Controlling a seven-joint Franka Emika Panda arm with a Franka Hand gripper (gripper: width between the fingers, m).
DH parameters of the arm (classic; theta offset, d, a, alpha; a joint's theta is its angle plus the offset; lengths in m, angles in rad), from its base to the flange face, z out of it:
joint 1: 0 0.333 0 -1.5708
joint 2: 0 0 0 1.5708
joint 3: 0 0.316 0.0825 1.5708
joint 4: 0 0 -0.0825 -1.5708
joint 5: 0 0.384 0 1.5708
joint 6: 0 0 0.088 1.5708
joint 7: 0 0.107 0 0
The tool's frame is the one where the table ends.
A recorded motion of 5 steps. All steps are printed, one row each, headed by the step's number.
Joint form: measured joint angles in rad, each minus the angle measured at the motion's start. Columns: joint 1, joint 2, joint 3, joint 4, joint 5, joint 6, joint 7.
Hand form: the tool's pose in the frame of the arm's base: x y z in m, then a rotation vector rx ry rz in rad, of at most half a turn. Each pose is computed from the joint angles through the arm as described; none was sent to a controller.
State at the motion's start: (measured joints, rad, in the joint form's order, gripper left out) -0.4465 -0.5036 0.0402 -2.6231 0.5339 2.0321 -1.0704
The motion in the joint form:
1: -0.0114 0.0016 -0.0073 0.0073 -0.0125 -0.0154 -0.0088
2: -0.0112 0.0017 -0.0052 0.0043 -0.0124 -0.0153 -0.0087
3: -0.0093 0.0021 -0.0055 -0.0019 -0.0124 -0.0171 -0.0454
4: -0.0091 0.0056 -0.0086 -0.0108 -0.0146 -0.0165 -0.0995
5: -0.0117 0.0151 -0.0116 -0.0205 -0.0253 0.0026 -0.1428
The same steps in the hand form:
1: 0.3518 -0.1274 0.4130 -2.6832 -0.5406 -0.3273
2: 0.3514 -0.1264 0.4116 -2.6822 -0.5419 -0.3225
3: 0.3502 -0.1251 0.4085 -2.6704 -0.5913 -0.3232
4: 0.3480 -0.1255 0.4033 -2.6544 -0.6573 -0.3251
5: 0.3466 -0.1291 0.3965 -2.6559 -0.7074 -0.3264

